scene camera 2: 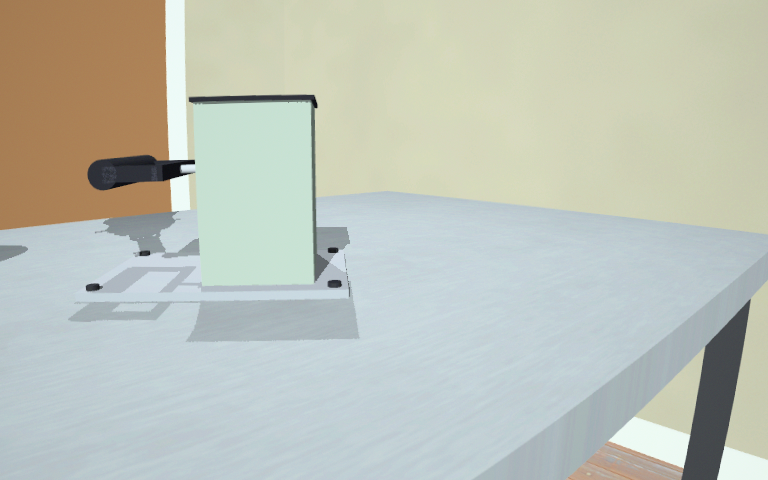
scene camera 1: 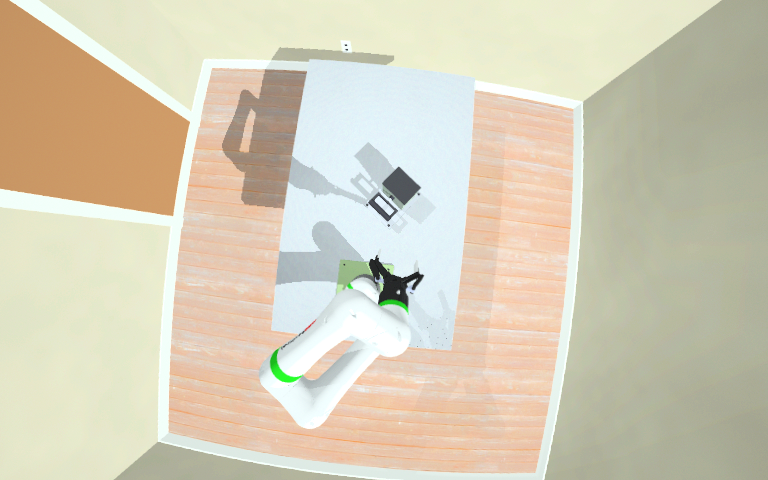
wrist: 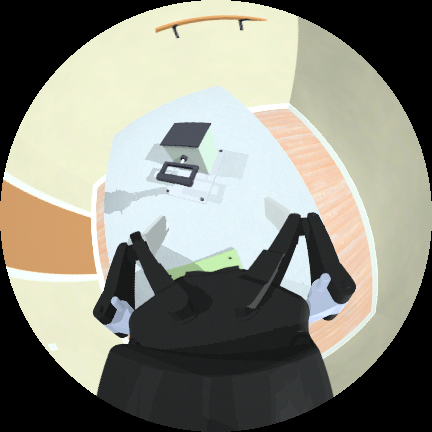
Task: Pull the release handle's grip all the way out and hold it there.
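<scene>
The release handle's grip (scene camera 1: 377, 211) (scene camera 2: 103, 174) (wrist: 175, 181) is a black rectangular loop. It stands out from the side of a pale green box with a dark top (scene camera 1: 400, 185) (scene camera 2: 254, 192) (wrist: 185, 134), raised above the table. A short light rod (scene camera 2: 187, 168) joins it to the box; how far the rod is out is hard to tell. My gripper (scene camera 1: 397, 260) (wrist: 214, 214) is wide open and empty. It is apart from the grip, near the robot's base in scene camera 1, and does not show in scene camera 2.
The box stands on a pale base plate (scene camera 2: 135, 295) with black bolts at its corners, on the light grey table (scene camera 1: 339, 101) (scene camera 2: 509, 311) (wrist: 225, 115). The green mounting plate (scene camera 1: 348, 271) (wrist: 215, 260) lies under the robot's base. A wooden rail (wrist: 215, 18) is on the wall.
</scene>
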